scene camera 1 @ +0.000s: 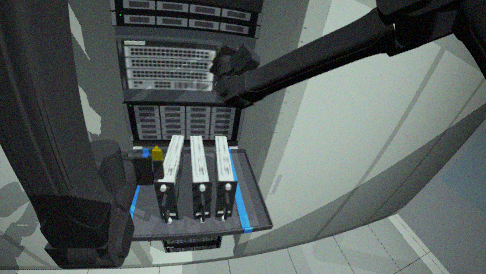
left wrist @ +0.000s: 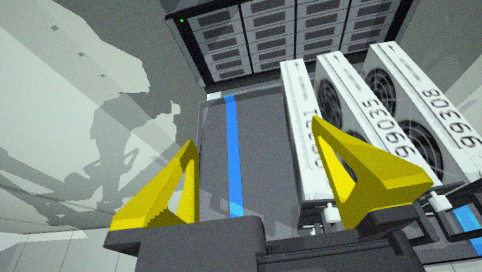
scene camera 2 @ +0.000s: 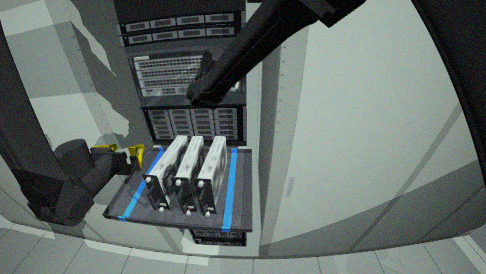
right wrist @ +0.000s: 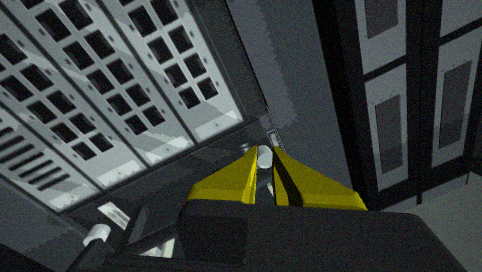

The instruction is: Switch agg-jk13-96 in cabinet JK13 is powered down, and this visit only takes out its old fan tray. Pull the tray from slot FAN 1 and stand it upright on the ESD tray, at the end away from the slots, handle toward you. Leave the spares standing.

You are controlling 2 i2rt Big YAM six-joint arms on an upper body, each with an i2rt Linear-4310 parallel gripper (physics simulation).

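In the right wrist view, my right gripper is shut on a white thumbscrew at the upper end of the dark FAN 1 fan tray. That tray sits in the switch. A lower white knob shows at lower left. My left gripper is open and empty, beside the leftmost standing spare. Three white spares stand upright on the ESD tray, handles to the front. The right fingers are hidden in both scene views.
Blue tape strips cross the ESD tray near its two sides. A drive-bay unit sits between the switch and the ESD tray. The pale cabinet side panel stands at the right of the scene views.
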